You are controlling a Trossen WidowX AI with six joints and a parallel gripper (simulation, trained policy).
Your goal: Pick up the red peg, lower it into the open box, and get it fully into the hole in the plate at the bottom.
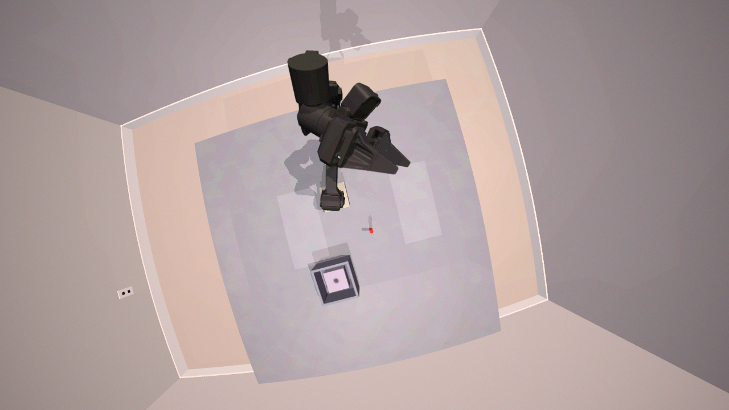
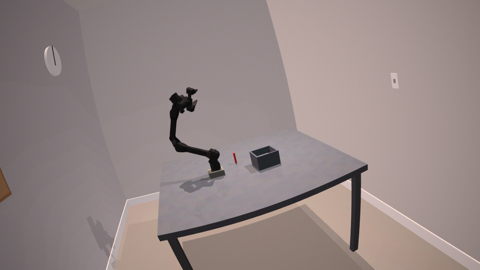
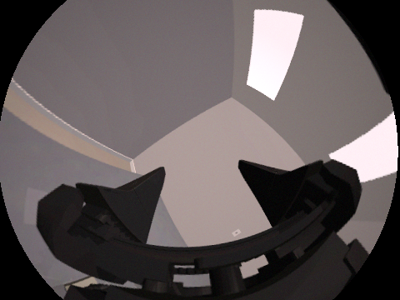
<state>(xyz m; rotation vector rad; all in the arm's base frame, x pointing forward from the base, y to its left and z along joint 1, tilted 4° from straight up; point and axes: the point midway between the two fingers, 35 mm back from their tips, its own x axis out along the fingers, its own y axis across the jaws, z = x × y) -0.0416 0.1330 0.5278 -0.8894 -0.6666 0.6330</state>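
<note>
Right now the red peg is 16 cm ahead of my gripper tip, 5 cm to the right of it and 52 cm below it. From my gripper tip the other things lie so: dark box: 36 cm ahead, 23 cm to the right, 54 cm below; pale plate: 36 cm ahead, 23 cm to the right, 52 cm below.
</note>
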